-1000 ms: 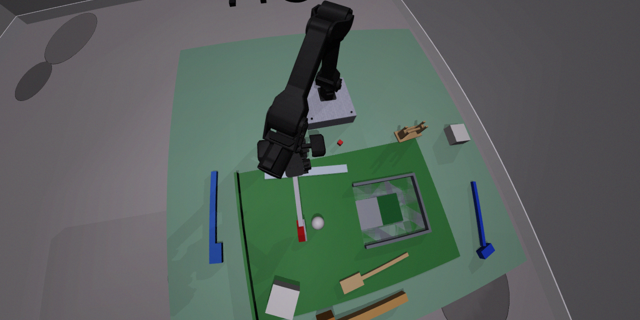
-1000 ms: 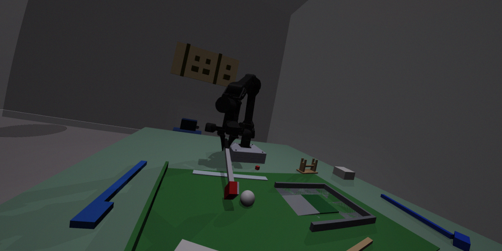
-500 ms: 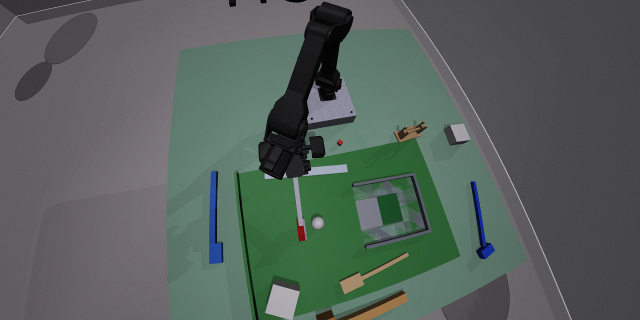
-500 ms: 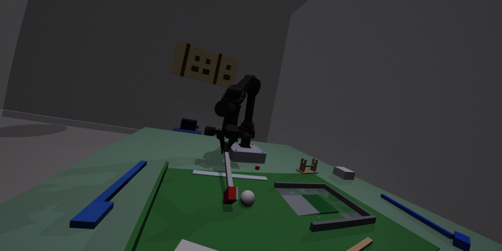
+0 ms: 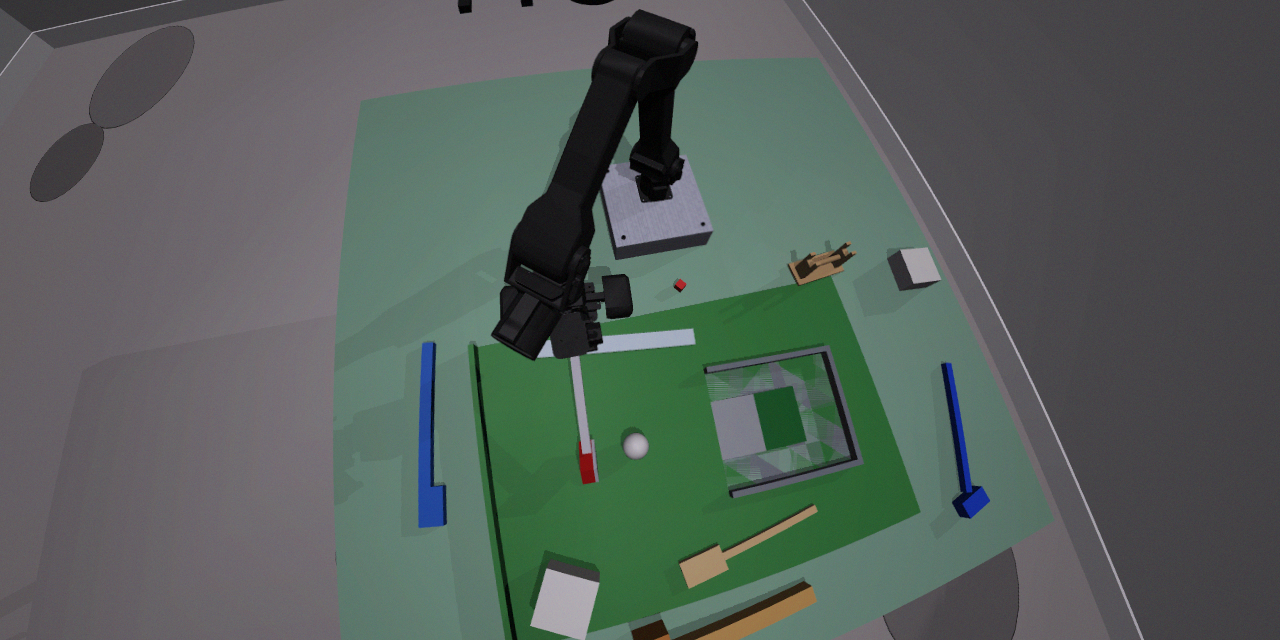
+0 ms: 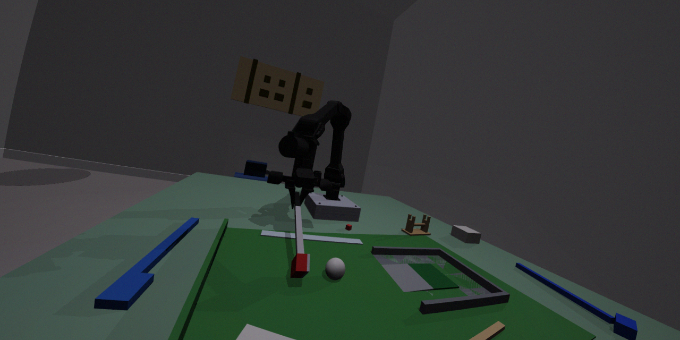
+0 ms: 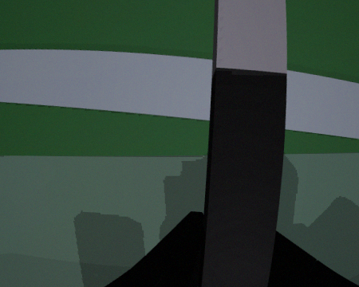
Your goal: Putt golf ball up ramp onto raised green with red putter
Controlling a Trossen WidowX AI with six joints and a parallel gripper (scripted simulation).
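The small red cube is 21 cm to the left of my gripper tip, 6 cm below it and 5 cm behind it. From my gripper tip the other things lie so: white golf ball (22 cm ahead, 7 cm to the left, 5 cm below); then red putter (12 cm ahead); then wooden stand (51 cm to the left, 4 cm below, 3 cm behind).
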